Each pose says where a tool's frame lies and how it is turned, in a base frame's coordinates. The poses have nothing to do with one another.
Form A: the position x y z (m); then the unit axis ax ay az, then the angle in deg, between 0 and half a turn.
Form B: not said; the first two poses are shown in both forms.
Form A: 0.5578, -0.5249, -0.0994, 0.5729, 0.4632, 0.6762, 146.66
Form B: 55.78, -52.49, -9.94, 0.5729, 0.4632, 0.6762, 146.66
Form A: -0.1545, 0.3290, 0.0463, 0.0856, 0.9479, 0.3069, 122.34
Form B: -15.45, 32.90, 4.63, 0.0856, 0.9479, 0.3069, 122.34
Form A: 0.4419, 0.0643, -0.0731, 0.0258, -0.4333, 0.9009, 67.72
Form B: 44.19, 6.43, -7.31, 0.0258, -0.4333, 0.9009, 67.72
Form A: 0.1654, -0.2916, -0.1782, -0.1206, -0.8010, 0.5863, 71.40
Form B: 16.54, -29.16, -17.82, -0.1206, -0.8010, 0.5863, 71.40
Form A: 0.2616, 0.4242, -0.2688, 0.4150, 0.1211, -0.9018, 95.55
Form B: 26.16, 42.42, -26.88, 0.4150, 0.1211, -0.9017, 95.55
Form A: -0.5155, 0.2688, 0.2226, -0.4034, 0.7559, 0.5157, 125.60
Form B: -51.55, 26.88, 22.26, -0.4034, 0.7559, 0.5157, 125.60
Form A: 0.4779, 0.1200, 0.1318, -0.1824, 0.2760, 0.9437, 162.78
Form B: 47.79, 12.00, 13.18, -0.1824, 0.2760, 0.9437, 162.78
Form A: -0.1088, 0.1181, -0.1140, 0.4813, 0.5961, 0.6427, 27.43
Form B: -10.88, 11.81, -11.40, 0.4813, 0.5961, 0.6427, 27.43
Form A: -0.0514, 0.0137, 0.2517, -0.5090, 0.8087, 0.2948, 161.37
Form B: -5.14, 1.37, 25.17, -0.5090, 0.8087, 0.2948, 161.37
